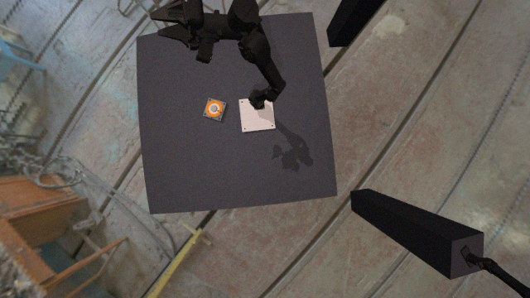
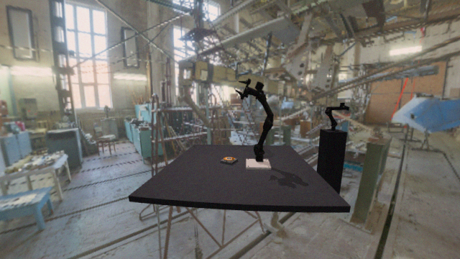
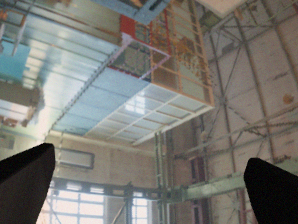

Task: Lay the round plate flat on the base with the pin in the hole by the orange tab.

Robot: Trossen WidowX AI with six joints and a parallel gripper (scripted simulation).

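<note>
Now: the round orange plate 60 mm ahead of my gripper tip, 30 mm to the left of it and 670 mm below it. Round my gripper tip: square grey base (80 mm ahead, 10 mm to the left, 690 mm below).
</note>
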